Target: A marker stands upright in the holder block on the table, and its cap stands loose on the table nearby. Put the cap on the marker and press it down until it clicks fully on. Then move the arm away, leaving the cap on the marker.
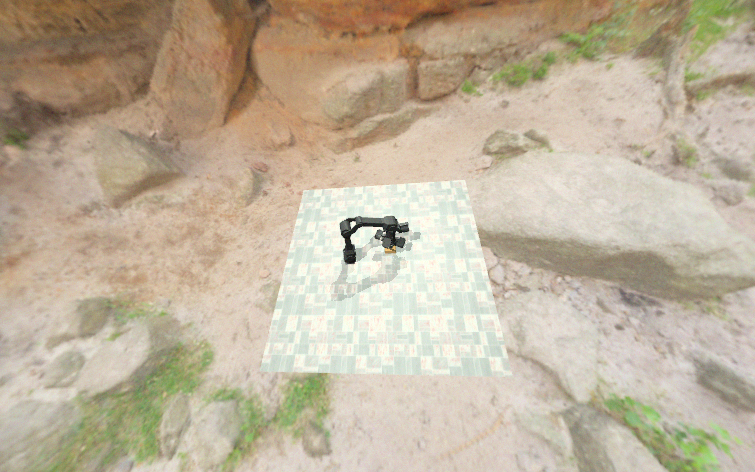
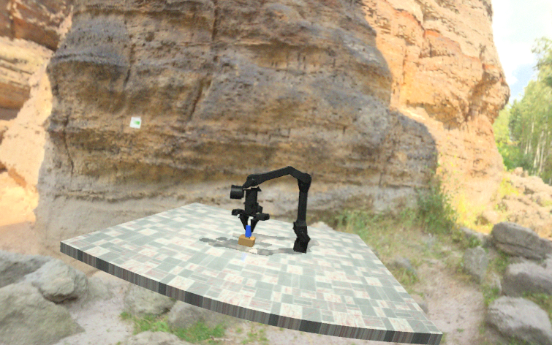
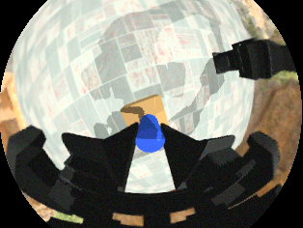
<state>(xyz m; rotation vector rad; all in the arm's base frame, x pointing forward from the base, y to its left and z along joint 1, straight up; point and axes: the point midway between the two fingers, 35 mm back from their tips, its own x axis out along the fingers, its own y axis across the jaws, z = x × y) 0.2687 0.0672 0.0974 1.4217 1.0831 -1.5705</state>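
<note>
Right now the blue cap is right at my gripper tip. Round my gripper tip: tan holder block (1 cm to the left, 5 cm below).
</note>
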